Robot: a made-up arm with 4 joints.
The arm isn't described. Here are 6 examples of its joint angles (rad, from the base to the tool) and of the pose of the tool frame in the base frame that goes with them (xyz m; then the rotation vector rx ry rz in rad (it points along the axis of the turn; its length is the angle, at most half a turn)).
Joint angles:
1: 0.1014 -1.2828 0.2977 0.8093
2: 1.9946 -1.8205 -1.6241 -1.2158
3: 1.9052 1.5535 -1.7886 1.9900
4: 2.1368 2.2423 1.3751 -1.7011
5: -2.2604 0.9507 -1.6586 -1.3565
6: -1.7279 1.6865 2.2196 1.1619
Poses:
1: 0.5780 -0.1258 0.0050 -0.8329 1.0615 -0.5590
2: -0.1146 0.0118 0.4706 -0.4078 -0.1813 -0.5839
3: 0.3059 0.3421 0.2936 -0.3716 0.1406 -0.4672
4: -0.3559 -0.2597 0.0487 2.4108 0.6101 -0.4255
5: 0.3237 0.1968 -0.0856 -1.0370 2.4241 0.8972
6: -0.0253 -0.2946 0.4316 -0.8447 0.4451 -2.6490
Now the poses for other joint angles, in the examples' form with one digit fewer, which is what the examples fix.
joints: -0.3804 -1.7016 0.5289 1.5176
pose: 0.511 0.079 -0.233 -1.112 1.015 -0.473
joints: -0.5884 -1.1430 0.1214 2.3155
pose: 0.596 -0.159 -0.102 -0.934 0.923 -1.630
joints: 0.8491 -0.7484 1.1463 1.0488
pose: 0.555 0.175 0.067 -2.108 -0.193 -0.506
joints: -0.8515 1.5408 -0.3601 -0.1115
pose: -0.224 -0.332 0.029 0.859 -1.617 -0.316
